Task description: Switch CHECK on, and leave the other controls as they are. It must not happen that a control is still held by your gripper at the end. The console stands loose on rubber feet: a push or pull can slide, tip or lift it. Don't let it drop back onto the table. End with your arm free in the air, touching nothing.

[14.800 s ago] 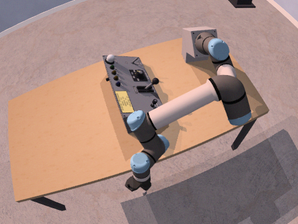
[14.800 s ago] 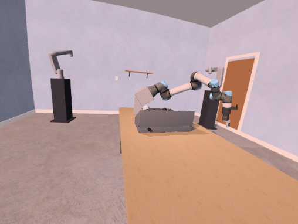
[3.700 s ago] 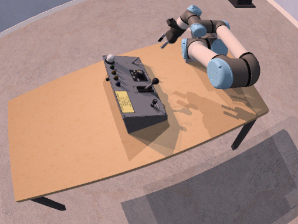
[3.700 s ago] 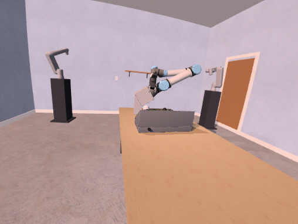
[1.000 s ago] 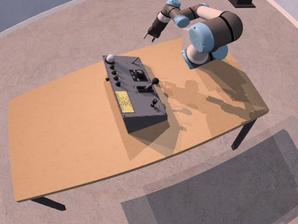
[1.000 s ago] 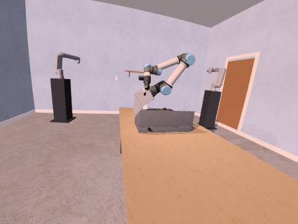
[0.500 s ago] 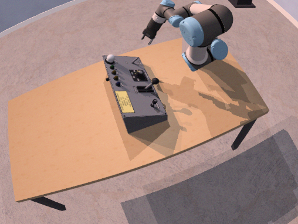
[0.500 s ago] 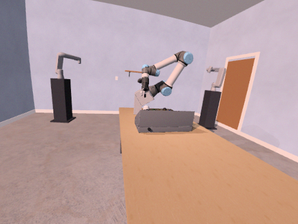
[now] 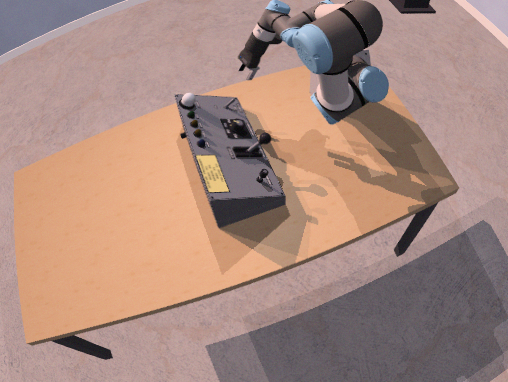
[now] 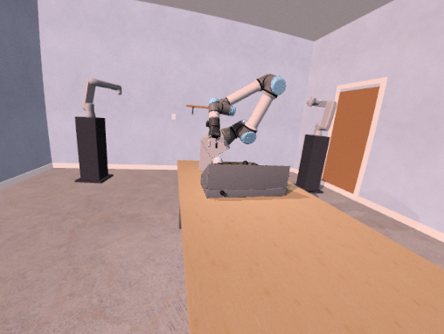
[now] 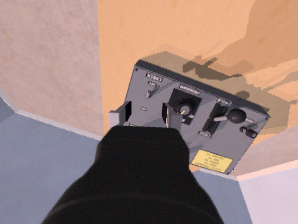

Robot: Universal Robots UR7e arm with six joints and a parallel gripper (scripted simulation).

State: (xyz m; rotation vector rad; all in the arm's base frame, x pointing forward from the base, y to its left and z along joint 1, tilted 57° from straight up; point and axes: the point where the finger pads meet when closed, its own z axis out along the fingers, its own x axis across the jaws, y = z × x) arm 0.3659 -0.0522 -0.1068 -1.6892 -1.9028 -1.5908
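The check toggle lies 150 mm below my hand, 80 mm ahead of it and 10 mm to the left of it. The rest, counted from my hand: rotary selector (140 mm below, 120 mm to the left, 80 mm ahead); black-ball lever (240 mm to the left, 140 mm below, 30 mm ahead); grey console (190 mm to the left, 170 mm below, 90 mm ahead).
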